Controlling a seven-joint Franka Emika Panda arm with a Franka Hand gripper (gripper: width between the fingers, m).
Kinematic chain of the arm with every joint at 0, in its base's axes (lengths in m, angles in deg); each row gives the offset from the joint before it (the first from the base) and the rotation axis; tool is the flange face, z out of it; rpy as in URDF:
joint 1: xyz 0 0 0.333 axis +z
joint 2: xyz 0 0 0 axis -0.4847 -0.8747 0
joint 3: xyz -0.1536 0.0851 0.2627 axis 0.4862 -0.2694 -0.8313
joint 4: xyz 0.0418 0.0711 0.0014 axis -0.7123 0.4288 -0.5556
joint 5: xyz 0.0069 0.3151 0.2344 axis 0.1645 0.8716 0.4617
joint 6: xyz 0 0 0 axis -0.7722 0.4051 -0.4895
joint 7: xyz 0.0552 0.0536 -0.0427 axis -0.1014 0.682 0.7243
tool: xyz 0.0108 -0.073 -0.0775 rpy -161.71 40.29 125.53
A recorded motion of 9 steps. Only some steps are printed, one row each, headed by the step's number.
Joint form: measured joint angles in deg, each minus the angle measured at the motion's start. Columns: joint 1, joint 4, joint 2, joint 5, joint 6, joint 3, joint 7.
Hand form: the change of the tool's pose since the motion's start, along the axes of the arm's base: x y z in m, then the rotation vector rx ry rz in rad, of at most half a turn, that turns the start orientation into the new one. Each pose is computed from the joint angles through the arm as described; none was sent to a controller.
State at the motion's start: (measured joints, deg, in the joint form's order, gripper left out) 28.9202 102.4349 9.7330 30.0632 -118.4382 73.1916 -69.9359
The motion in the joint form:
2: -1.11 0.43 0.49 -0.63 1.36 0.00 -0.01
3: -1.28 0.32 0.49 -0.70 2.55 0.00 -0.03
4: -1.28 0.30 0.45 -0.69 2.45 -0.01 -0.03
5: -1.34 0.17 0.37 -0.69 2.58 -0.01 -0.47
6: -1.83 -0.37 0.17 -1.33 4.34 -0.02 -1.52
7: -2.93 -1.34 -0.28 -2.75 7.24 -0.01 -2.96
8: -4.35 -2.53 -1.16 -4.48 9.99 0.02 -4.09
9: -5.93 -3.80 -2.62 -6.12 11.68 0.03 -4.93
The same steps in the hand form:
2: -0.0019 -0.0062 -0.0035 -0.0088 0.0200 -0.0075
3: -0.0027 -0.0060 -0.0049 -0.0074 0.0374 -0.0025
4: -0.0024 -0.0060 -0.0048 -0.0074 0.0362 -0.0030
5: -0.0020 -0.0060 -0.0044 -0.0036 0.0397 -0.0095
6: -0.0015 -0.0063 -0.0044 -0.0017 0.0671 -0.0166
7: 0.0001 -0.0088 -0.0044 -0.0066 0.1115 -0.0277
8: 0.0035 -0.0136 -0.0048 -0.0181 0.1557 -0.0394
9: 0.0097 -0.0205 -0.0060 -0.0308 0.1903 -0.0565

